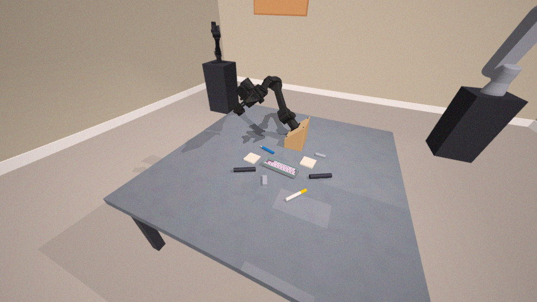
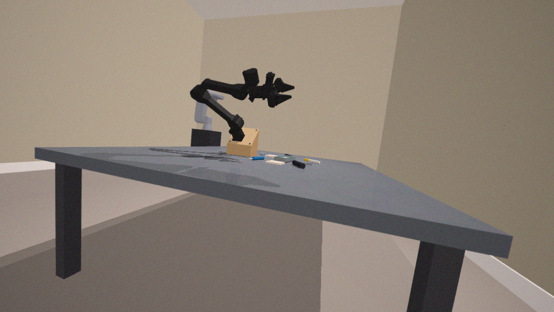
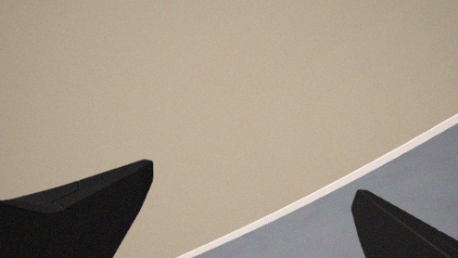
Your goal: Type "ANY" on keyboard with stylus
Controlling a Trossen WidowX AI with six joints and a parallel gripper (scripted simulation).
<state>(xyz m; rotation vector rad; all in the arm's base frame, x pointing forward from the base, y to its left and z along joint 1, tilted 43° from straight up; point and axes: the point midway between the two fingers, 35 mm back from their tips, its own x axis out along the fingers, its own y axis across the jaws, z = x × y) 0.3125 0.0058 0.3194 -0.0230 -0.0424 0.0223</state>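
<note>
The n key is 330 mm below my gripper tip and 280 mm to the left of it. Also, from my gripper tip: yellow marker (350 mm to the left, 340 mm below, 110 mm ahead); blue hexagonal stylus (340 mm below, 170 mm behind, 60 mm to the left); H key (330 mm below, 200 mm to the left, 20 mm behind).
</note>
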